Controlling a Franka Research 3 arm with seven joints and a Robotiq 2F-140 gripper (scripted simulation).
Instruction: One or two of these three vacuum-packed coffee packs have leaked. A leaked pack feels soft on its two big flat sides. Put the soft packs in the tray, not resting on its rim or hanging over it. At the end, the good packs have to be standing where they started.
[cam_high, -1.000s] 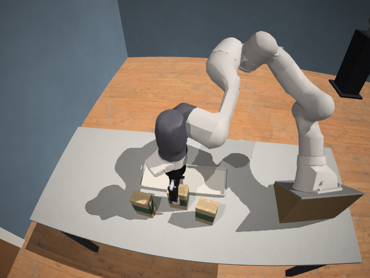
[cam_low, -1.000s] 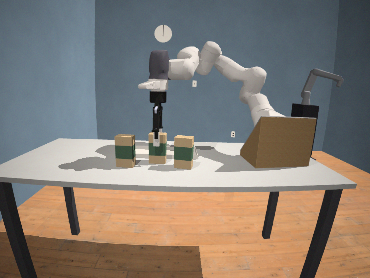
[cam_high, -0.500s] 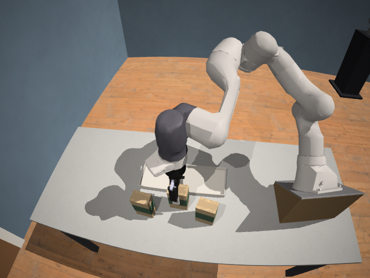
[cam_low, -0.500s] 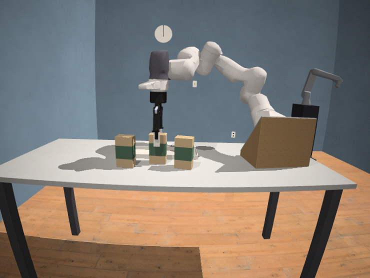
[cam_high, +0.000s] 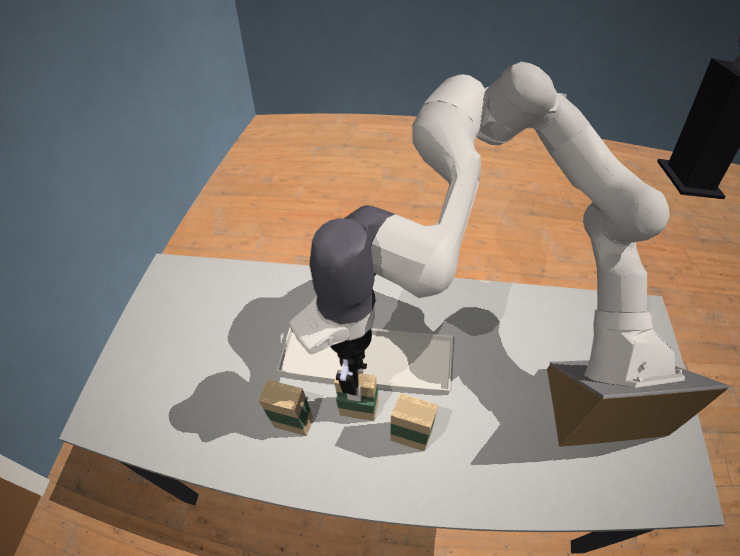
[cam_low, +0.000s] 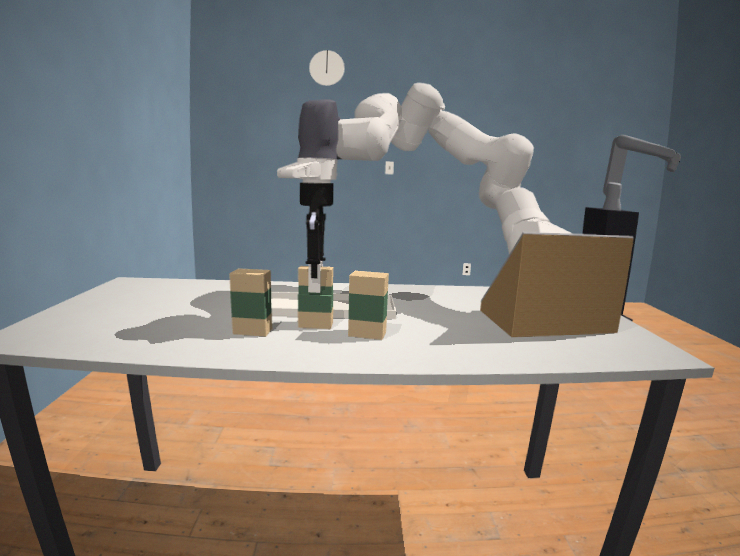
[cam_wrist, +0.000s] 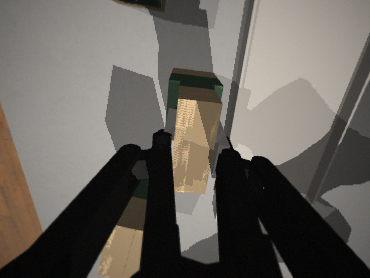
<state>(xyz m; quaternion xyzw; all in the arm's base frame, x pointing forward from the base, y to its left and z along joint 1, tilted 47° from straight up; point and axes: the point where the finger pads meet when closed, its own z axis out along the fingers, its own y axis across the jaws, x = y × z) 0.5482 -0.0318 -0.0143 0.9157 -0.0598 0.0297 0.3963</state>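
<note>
My hand is 1 cm past the tray, 13 cm to the left of it and 11 cm above it.
</note>
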